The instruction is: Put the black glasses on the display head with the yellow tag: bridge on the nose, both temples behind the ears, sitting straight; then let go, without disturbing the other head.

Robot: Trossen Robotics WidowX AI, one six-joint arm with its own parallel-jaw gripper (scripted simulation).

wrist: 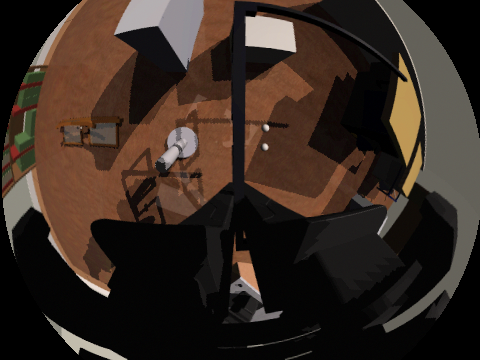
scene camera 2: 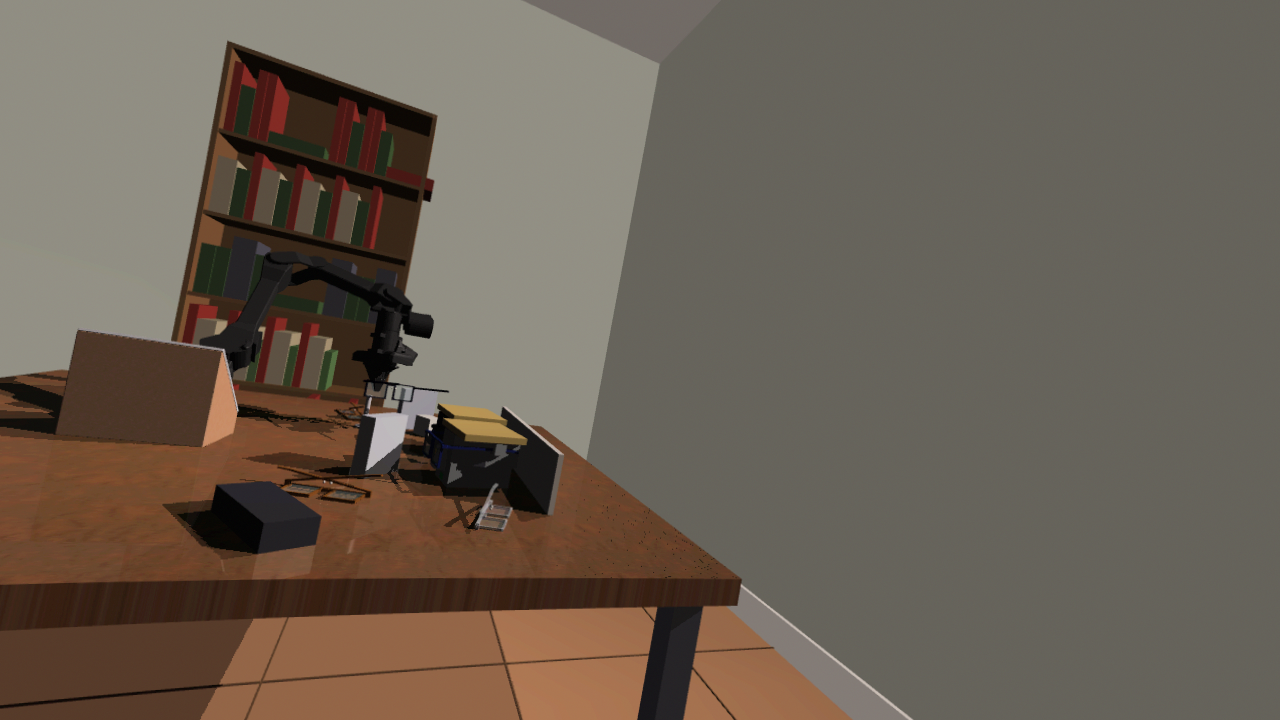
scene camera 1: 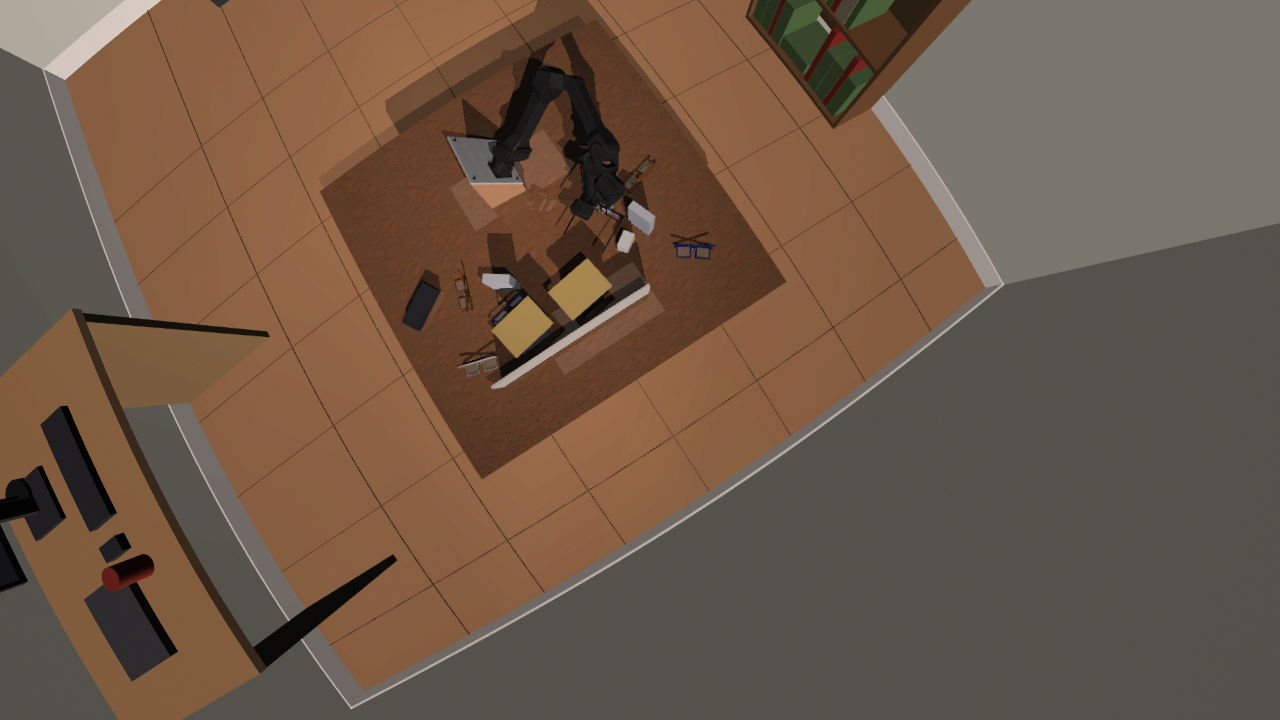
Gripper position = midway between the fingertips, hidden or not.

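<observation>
I can see a white board [scene camera 1: 643,291]. There is a black box too, visible at [scene camera 2: 265,517] and also at [scene camera 1: 425,298], though the wrist view does not show the box, hidden by my gripper. My gripper itself appears at [scene camera 2: 376,391], at [scene camera 1: 593,205] and at [wrist: 236,188].
</observation>
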